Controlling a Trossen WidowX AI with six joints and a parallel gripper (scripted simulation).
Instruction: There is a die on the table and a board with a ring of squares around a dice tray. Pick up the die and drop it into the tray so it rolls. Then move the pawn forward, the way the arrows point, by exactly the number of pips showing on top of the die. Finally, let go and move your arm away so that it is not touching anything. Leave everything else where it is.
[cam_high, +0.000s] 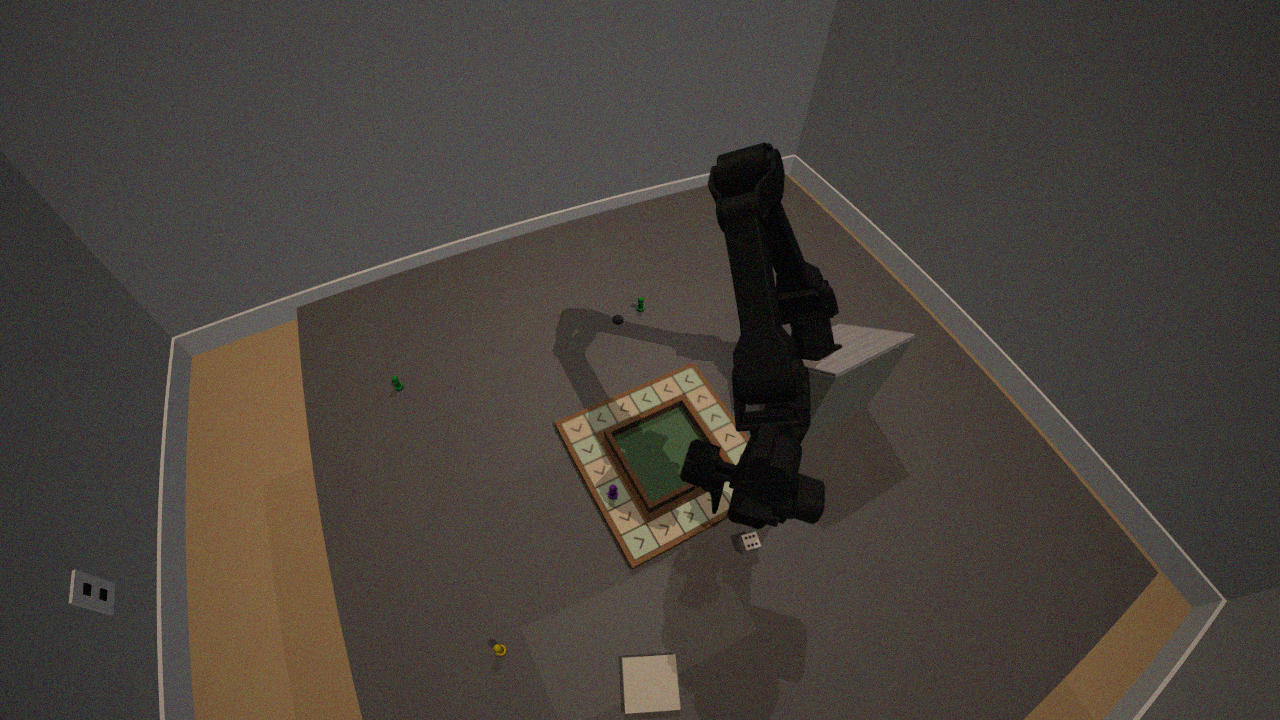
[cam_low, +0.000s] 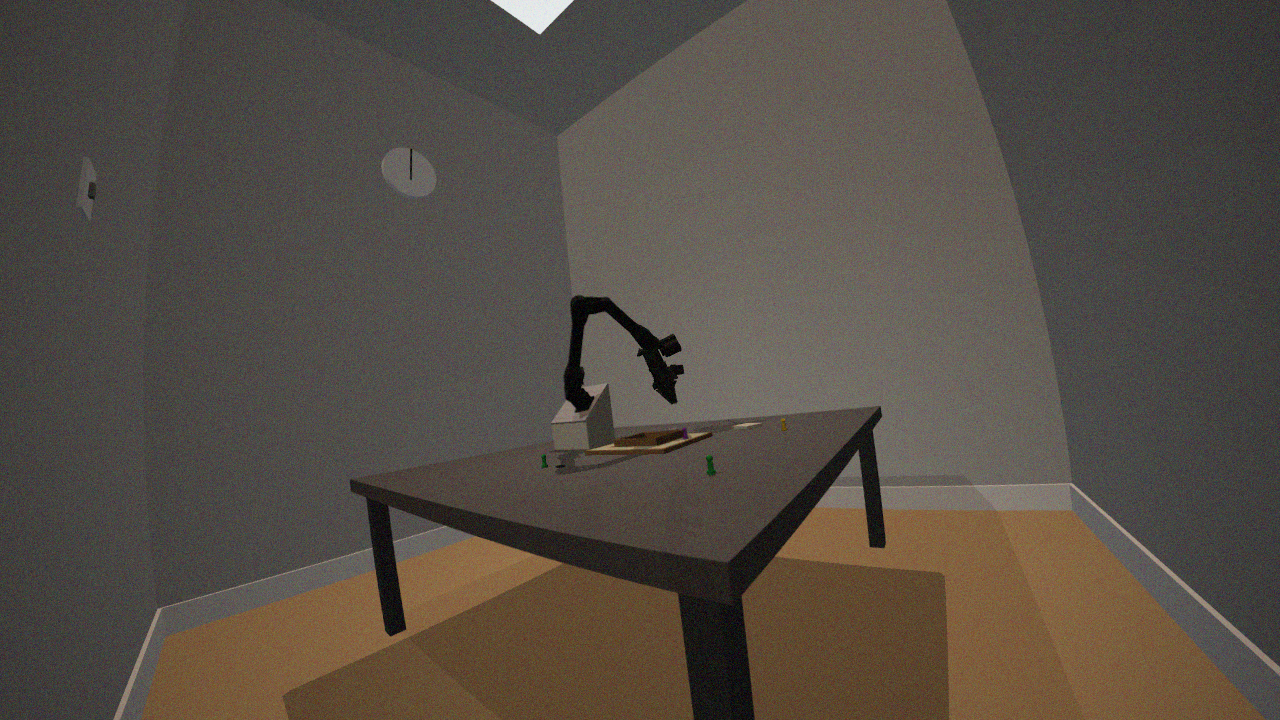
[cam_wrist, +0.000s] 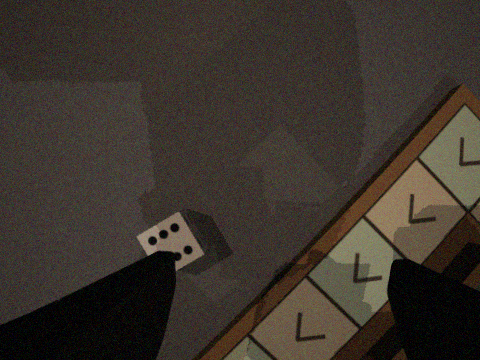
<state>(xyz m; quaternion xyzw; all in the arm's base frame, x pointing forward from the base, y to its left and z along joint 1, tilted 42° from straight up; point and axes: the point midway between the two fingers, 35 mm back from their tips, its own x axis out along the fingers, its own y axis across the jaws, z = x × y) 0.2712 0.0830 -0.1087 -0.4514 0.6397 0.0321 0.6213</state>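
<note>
The white die is 3 cm behind my gripper tip, 3 cm to the left of it and 10 cm below it. Also, from my gripper tip: pale card (21 cm ahead, 12 cm to the left, 11 cm below); green dice tray (1 cm behind, 17 cm to the right, 11 cm below); purple pawn (10 cm ahead, 16 cm to the right, 9 cm below).
</note>
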